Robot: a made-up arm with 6 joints.
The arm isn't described. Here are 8 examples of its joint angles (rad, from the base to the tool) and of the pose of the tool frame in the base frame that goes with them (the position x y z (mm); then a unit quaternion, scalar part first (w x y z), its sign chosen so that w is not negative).
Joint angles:
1: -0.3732 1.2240 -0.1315 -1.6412 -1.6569 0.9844
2: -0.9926 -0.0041 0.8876 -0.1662 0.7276 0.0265
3: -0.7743 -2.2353 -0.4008 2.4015 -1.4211 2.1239
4: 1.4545 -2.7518 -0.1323 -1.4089 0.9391 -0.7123
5: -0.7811 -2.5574 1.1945 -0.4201 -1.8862 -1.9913
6: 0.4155 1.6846 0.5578 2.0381 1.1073 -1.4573
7: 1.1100 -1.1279 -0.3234 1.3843 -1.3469 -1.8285
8: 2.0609 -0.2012 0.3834 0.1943 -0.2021 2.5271
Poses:
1: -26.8 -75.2 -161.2 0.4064 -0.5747 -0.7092 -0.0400
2: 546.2 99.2 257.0 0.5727 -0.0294 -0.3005 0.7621
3: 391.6 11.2 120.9 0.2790 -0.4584 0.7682 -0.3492
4: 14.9 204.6 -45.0 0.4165 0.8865 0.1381 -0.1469
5: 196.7 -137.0 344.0 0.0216 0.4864 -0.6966 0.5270
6: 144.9 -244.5 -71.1 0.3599 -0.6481 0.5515 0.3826
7: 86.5 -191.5 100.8 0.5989 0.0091 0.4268 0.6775
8: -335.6 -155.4 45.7 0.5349 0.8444 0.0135 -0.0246
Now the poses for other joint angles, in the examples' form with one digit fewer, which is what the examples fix.
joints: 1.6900 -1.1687 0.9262 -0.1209 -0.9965 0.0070
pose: -145 -311 417 0.938 -0.063 -0.338 -0.026
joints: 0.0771 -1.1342 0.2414 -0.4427 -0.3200 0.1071
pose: 243 -327 405 0.827 -0.027 -0.425 0.368
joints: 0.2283 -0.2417 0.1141 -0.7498 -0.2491 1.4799
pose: 511 -291 162 0.650 0.204 0.572 0.457
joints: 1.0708 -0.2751 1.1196 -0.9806 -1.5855 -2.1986
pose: 135 -301 -56 0.793 0.228 -0.516 -0.229
